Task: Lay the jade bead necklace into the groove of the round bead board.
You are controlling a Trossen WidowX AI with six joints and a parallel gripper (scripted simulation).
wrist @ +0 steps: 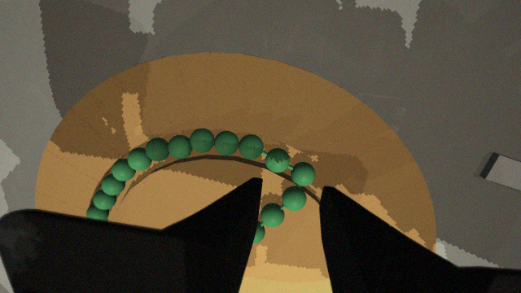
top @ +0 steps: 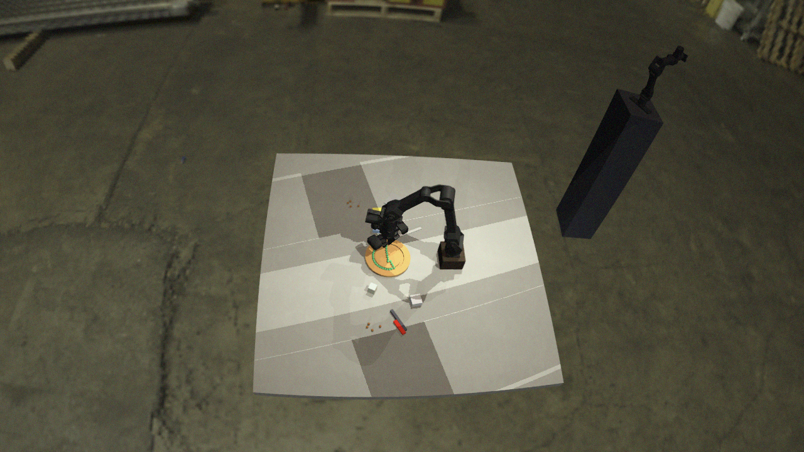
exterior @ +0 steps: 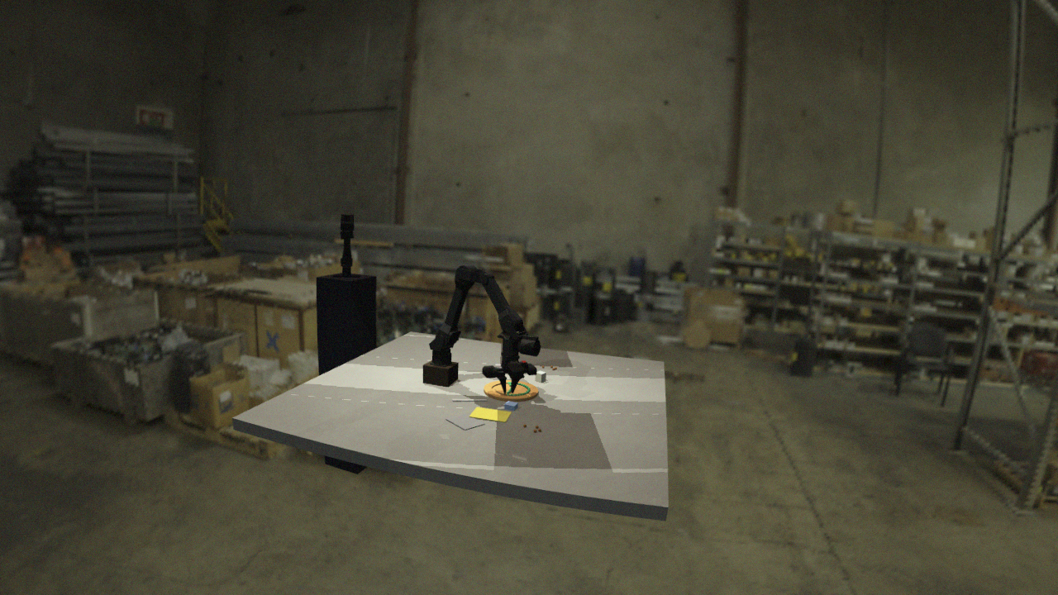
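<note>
Now: gripper tip 40 mm short of the blue block, 100 mm to the left of it and 10 mm above it. From my gripper tip the other things lie so: yellow pad: 180 mm to the right, 10 mm below; then white strip: 110 mm behind, 100 mm to the right, 10 mm below; then cream cube: 50 mm ahead, 230 mm to the left.
</note>
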